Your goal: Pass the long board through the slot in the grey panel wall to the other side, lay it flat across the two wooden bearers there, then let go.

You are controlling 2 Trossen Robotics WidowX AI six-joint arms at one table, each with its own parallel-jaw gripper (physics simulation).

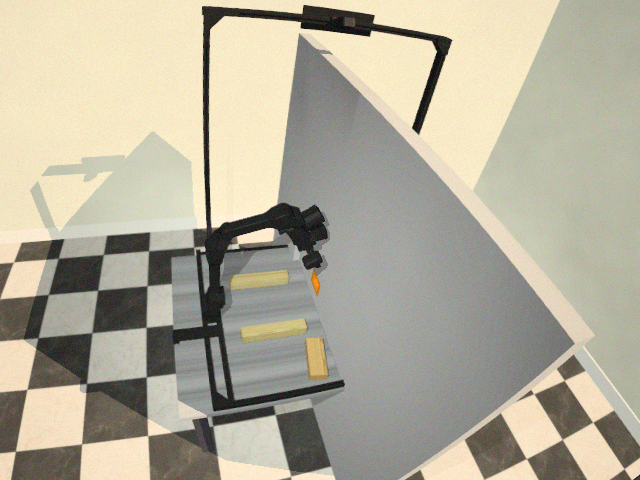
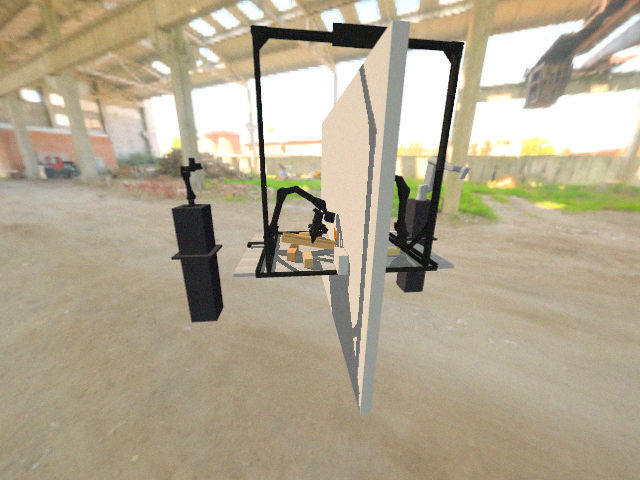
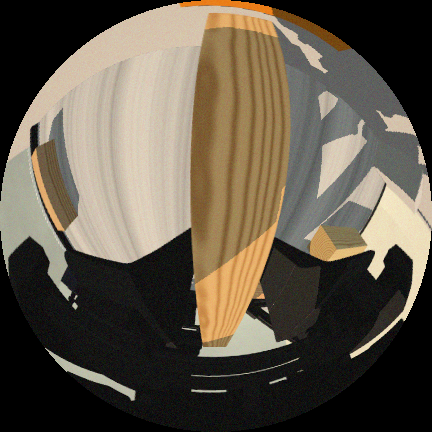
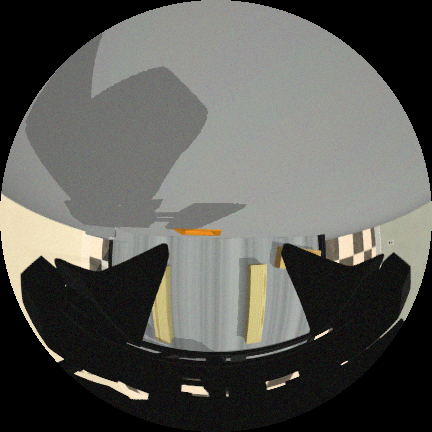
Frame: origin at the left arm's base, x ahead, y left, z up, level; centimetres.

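Seen in the pictures: left gripper, fingertip midpoint: (image 2: 311,242) (image 3: 224,232); right gripper, fingertip midpoint: (image 4: 227,250); right arm's base, link origin: (image 1: 211,316) (image 2: 401,243) (image 4: 215,361).
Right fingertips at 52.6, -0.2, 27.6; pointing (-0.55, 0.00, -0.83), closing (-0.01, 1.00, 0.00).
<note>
Offsets run from my right fingertips to a thing's middle, as dx, dy, dz. "spot": to the spot under its first point.
The long board {-26.9, -4.4, -23.0} (image 2: 295,239) (image 3: 240,150) slopes slightly down toward the grey panel wall (image 1: 413,258) (image 2: 348,170) (image 4: 300,100). Its far end is near the orange-rimmed slot {spot: -5.0, -5.5, -21.7} (image 1: 315,283) (image 2: 335,234) (image 3: 250,6) (image 4: 200,232); no part of it shows beyond the panel. My left gripper (image 2: 313,238) (image 3: 224,232) is shut on the board, above the table. My right gripper (image 1: 311,259) (image 4: 227,250) is open and empty, close to the panel above the slot. Two pale yellow bearers {+16.9, -15.5, -27.3} (image 1: 259,279) {+15.9, +10.9, -27.3} (image 1: 273,330) (image 4: 164,307) (image 4: 257,302) lie parallel on the right gripper's side.
Another wooden block (image 1: 316,358) (image 4: 307,255) lies by the panel beside the bearers. On the left gripper's side, two short wooden blocks {-37.2, -12.5, -27.0} (image 2: 292,252) {-29.1, -25.6, -27.0} (image 2: 308,259) {-24.1, +25.0, -27.3} (image 3: 55,185) (image 3: 340,243) are on the table. A black frame (image 1: 206,129) (image 2: 260,129) rises around the table.
</note>
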